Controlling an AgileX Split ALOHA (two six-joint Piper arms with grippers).
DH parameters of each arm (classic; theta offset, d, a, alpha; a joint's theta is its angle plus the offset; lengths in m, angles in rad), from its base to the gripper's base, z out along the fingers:
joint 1: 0 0.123 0 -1.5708
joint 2: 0.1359 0 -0.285 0
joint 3: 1.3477 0 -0.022 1.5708
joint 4: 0 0.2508 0 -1.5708
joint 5: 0 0 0.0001 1.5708
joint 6: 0 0.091 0 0
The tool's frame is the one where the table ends.
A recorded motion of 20 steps. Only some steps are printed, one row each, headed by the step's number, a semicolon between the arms.
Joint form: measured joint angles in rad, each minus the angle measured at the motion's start. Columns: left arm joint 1, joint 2, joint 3, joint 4, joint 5, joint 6; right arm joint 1, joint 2, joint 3, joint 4, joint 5, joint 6.
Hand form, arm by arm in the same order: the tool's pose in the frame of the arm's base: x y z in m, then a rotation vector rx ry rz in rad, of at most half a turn. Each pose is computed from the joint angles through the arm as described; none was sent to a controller.
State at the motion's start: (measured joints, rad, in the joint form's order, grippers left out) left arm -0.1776 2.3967 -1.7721 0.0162 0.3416 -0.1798; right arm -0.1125 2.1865 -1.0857 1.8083 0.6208 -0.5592
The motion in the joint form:
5: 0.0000 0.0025 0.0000 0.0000 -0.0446 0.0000; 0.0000 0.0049 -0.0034 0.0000 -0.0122 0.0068
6: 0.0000 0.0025 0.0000 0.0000 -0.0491 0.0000; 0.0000 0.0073 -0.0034 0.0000 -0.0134 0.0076
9: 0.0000 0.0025 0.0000 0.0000 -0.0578 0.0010; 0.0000 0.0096 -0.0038 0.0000 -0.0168 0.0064
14: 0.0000 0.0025 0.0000 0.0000 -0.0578 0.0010; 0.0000 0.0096 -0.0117 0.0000 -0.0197 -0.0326
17: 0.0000 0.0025 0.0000 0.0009 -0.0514 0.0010; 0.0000 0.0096 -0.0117 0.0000 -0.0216 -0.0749
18: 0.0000 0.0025 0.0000 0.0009 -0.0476 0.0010; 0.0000 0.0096 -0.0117 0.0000 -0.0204 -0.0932
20: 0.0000 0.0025 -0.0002 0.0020 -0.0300 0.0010; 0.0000 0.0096 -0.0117 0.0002 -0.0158 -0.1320
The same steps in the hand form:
5: 0.5134 -0.0917 0.1078 0.0138 2.4132 -0.1522; 0.3996 0.0058 0.0719 1.4732 2.1744 1.2053
6: 0.5137 -0.0918 0.1080 0.0139 2.4087 -0.1530; 0.3994 0.0058 0.0709 1.4771 2.1754 1.2031
9: 0.5142 -0.0919 0.1086 0.0151 2.4000 -0.1542; 0.3994 0.0055 0.0699 1.4789 2.1769 1.1976
14: 0.5142 -0.0919 0.1086 0.0151 2.4000 -0.1542; 0.4015 0.0051 0.0713 1.4236 2.1902 1.1835
17: 0.5138 -0.0918 0.1082 0.0160 2.4064 -0.1523; 0.4015 0.0049 0.0712 1.3712 2.2090 1.1667
18: 0.5136 -0.0917 0.1079 0.0160 2.4101 -0.1516; 0.4015 0.0050 0.0713 1.3476 2.2169 1.1620
20: 0.5124 -0.0915 0.1069 0.0170 2.4274 -0.1474; 0.4015 0.0053 0.0715 1.2966 2.2327 1.1546

